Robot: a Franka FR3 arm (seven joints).
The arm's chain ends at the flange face. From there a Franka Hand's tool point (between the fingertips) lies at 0.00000 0.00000 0.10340 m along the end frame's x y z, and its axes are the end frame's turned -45 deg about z.
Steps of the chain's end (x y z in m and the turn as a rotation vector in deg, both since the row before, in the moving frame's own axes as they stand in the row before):
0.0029 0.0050 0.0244 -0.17 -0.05 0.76
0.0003 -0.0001 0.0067 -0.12 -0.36 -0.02
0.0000 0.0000 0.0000 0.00 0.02 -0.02
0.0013 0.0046 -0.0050 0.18 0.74 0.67
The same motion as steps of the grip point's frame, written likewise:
-0.0018 0.0057 0.0244 -0.08 -0.16 0.76
-0.0003 -0.0002 0.0067 0.17 -0.34 -0.02
0.0000 0.0000 0.0000 -0.01 0.01 -0.02
-0.0012 0.0049 -0.0050 -0.40 0.65 0.67

